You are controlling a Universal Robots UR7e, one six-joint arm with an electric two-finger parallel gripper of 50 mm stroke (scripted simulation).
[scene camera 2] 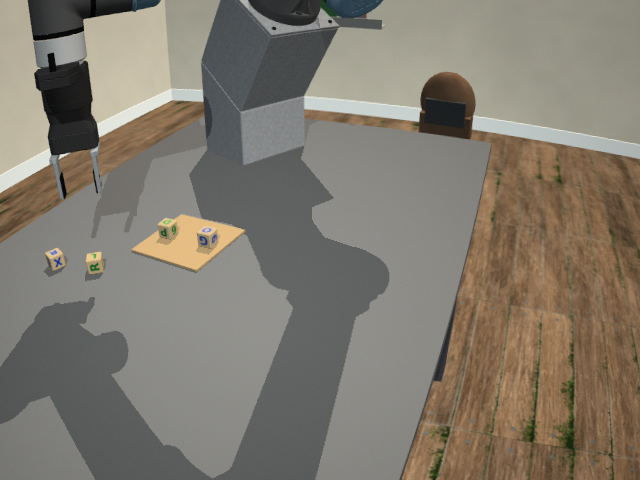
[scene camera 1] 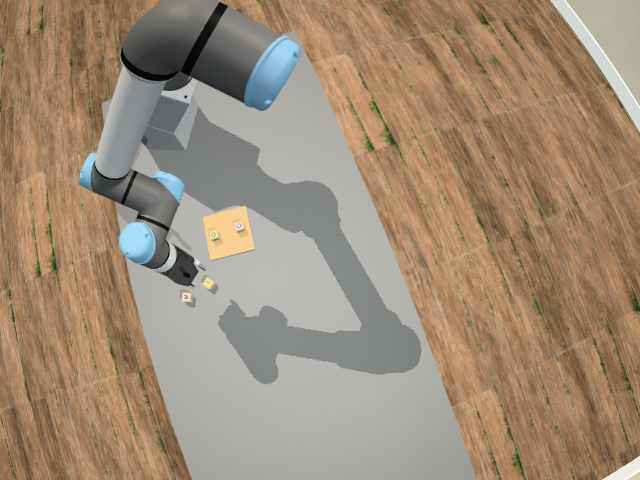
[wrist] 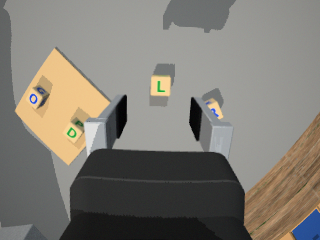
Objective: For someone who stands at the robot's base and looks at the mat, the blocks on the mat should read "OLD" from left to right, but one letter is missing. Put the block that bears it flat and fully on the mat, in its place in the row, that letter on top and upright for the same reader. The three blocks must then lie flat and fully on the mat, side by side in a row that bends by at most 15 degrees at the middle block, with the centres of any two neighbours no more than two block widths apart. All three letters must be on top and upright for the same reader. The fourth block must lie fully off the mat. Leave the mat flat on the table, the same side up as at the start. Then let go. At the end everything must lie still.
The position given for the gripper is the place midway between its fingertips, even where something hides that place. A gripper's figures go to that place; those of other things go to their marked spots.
The gripper (scene camera 2: 81, 193) is 0.85 m from the lens. An orange mat (scene camera 2: 182, 250): 0.91 m from the lens.
